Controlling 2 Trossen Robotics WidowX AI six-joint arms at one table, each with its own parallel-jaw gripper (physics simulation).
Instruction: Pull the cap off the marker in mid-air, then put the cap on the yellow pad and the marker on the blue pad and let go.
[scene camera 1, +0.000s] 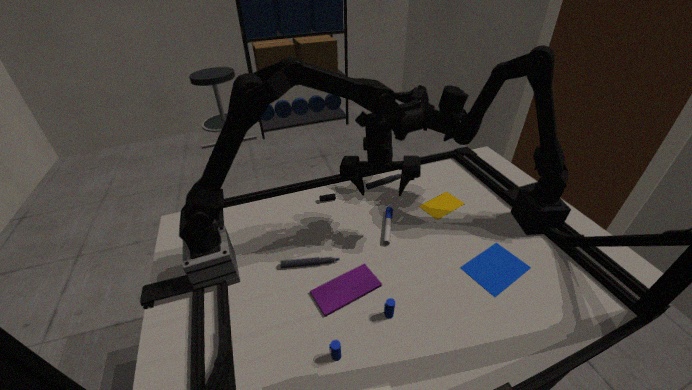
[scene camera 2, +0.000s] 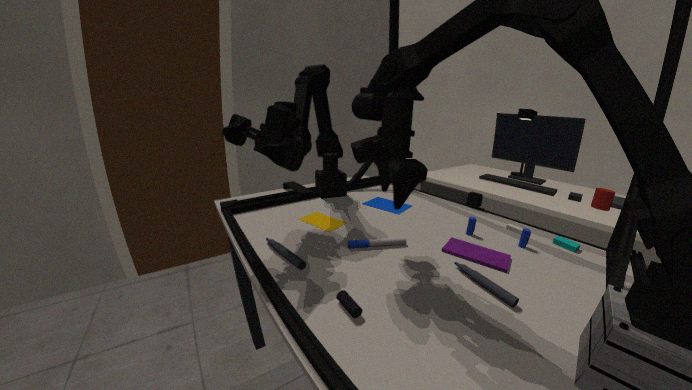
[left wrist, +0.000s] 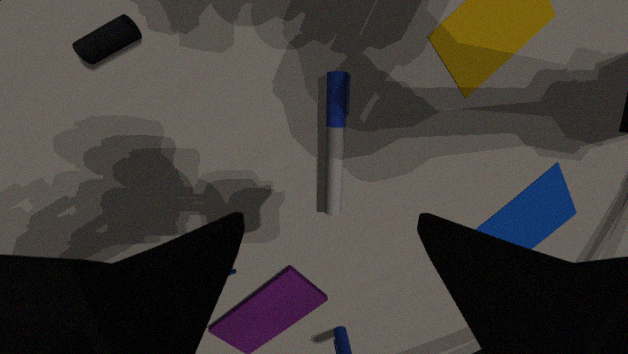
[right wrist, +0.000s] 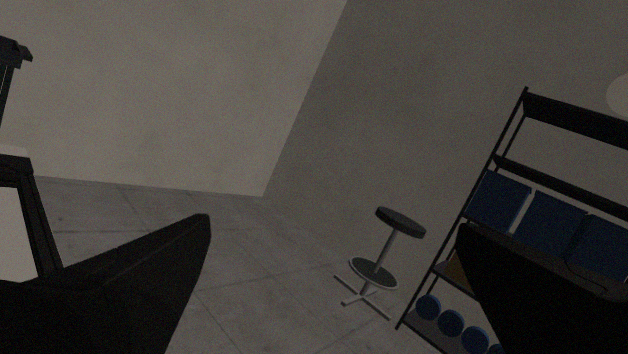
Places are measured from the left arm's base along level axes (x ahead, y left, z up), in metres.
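Pixels of known places: left gripper, fingertip midpoint: (scene camera 1: 381, 194) (scene camera 2: 390, 199) (left wrist: 332, 221); right gripper, fingertip midpoint: (scene camera 2: 241, 139) (right wrist: 335, 231); left arm's base at its link origin: (scene camera 1: 205, 245) (scene camera 2: 662, 323); right arm's base at its link origin: (scene camera 1: 544, 198) (scene camera 2: 330, 172).
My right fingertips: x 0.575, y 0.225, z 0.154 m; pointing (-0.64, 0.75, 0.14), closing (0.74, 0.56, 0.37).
For each thing: its top centre in the pictures, then the offset to it from my right fingertips.
- white marker at its top centre: (left wrist: 336, 151) (scene camera 2: 378, 239) (scene camera 1: 388, 222) 0.235 m down, 0.113 m back, 0.252 m right
- table with its blue cap, top centre: (left wrist: 339, 100) (scene camera 2: 358, 240) (scene camera 1: 389, 211) 0.234 m down, 0.087 m back, 0.214 m right
- yellow pad at its top centre: (left wrist: 495, 24) (scene camera 2: 322, 220) (scene camera 1: 442, 204) 0.252 m down, 0.088 m ahead, 0.234 m right
- blue pad at its top centre: (left wrist: 525, 224) (scene camera 1: 495, 267) (scene camera 2: 387, 204) 0.252 m down, 0.062 m ahead, 0.491 m right
- black cylinder at its top centre: (left wrist: 98, 36) (scene camera 2: 349, 299) (scene camera 1: 327, 195) 0.232 m down, 0.224 m back, 0.068 m right
- purple block at its top centre: (left wrist: 266, 316) (scene camera 1: 346, 287) (scene camera 2: 476, 252) 0.245 m down, 0.300 m back, 0.394 m right
- teal block at its top centre: (scene camera 2: 567, 241) 0.238 m down, 0.479 m back, 0.627 m right
The white marker (scene camera 1: 386, 234) (scene camera 2: 387, 243) (left wrist: 335, 170) lies on the table with its blue cap (scene camera 1: 389, 212) (scene camera 2: 358, 244) (left wrist: 337, 100) on. The yellow pad (scene camera 1: 443, 205) (scene camera 2: 322, 221) (left wrist: 492, 35) and the blue pad (scene camera 1: 495, 270) (scene camera 2: 382, 205) (left wrist: 535, 210) lie flat and bare. My left gripper (scene camera 1: 381, 193) (left wrist: 332, 221) is open and empty, pointing down above the table; in the left wrist view the marker lies beyond the fingertips, roughly in line with the gap. My right gripper (right wrist: 335, 231) is open and empty, raised and aimed away from the table; its fingers are partly hidden in scene camera 1.
Two dark grey pens (scene camera 1: 309, 262) (scene camera 2: 285, 253), a black cylinder (scene camera 1: 327, 198) (scene camera 2: 349, 304) (left wrist: 107, 40), a purple block (scene camera 1: 346, 290) (scene camera 2: 477, 254) (left wrist: 270, 310) and two upright blue caps (scene camera 1: 389, 308) (scene camera 1: 335, 350) lie or stand around the marker. A teal block (scene camera 2: 566, 244) lies near the table's edge.
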